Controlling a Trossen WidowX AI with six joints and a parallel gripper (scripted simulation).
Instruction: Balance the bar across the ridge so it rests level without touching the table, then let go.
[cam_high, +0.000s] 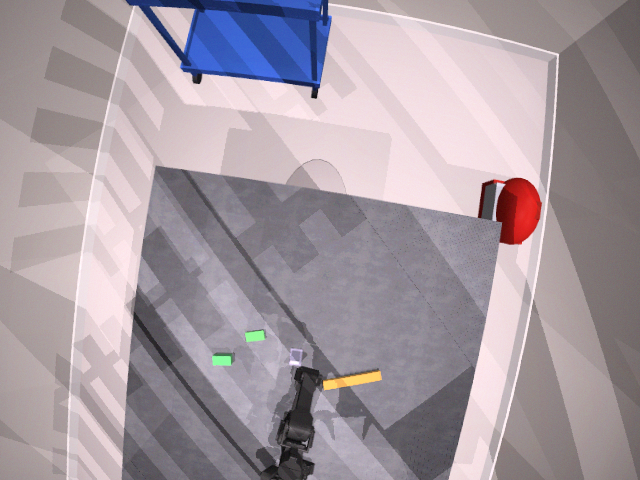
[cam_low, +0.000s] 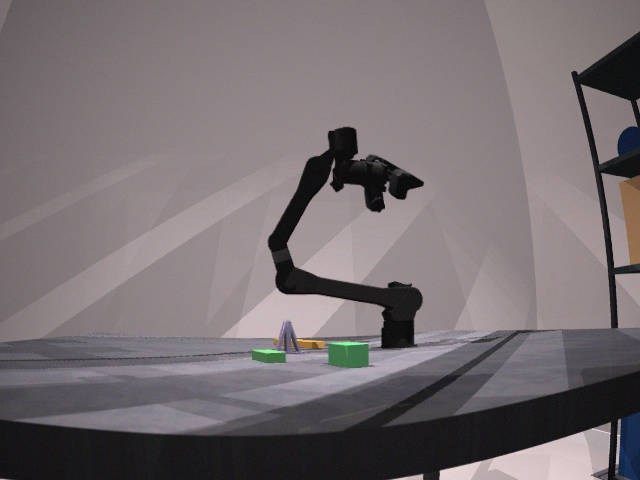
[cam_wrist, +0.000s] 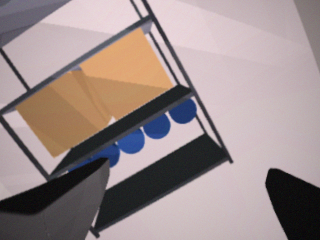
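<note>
Right now the bar is 270 mm ahead of my gripper tip, 150 mm to the right of it and 390 mm below it.
</note>
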